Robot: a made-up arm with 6 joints.
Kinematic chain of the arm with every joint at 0, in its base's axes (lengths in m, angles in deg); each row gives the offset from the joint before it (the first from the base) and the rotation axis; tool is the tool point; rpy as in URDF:
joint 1: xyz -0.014 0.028 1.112 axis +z
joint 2: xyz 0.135 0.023 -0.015 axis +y
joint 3: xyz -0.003 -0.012 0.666 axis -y
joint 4: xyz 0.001 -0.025 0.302 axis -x
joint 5: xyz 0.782 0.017 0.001 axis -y
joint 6: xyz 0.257 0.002 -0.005 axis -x
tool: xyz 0.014 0 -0.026 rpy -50.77 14.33 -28.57
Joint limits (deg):
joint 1: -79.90..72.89
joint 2: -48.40..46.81
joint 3: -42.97..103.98
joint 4: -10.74..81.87
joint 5: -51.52..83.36
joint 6: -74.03..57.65
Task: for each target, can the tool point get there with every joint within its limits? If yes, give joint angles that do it. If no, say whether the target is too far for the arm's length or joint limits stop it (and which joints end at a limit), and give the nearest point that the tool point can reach.
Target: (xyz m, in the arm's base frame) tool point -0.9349 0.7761 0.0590
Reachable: no: joint limits stop it (at a limit: joint 1, joint 2, joint 3, joint 4, joint 6) | nearest point 0.0495 0.9630 0.6192 | short by 1.148 m
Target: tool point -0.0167 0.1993 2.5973
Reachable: yes | joints 6.68 -39.42 8.42 43.73 58.93 -59.11
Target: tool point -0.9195 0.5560 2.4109
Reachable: yes | joints -29.25 -39.51 76.60 30.17 14.20 8.02
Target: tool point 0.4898 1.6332 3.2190
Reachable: no: too far | nearest point 0.3404 1.1572 2.5348 | short by 0.847 m
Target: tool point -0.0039 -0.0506 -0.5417
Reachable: no: joint limits stop it (at a limit: joint 1, joint 2, joint 3, joint 6) | nearest point 0.1100 -0.7380 0.5420 | short by 1.288 m
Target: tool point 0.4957 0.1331 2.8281
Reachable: yes | joints 7.41 9.46 63.03 5.37 28.94 -61.09
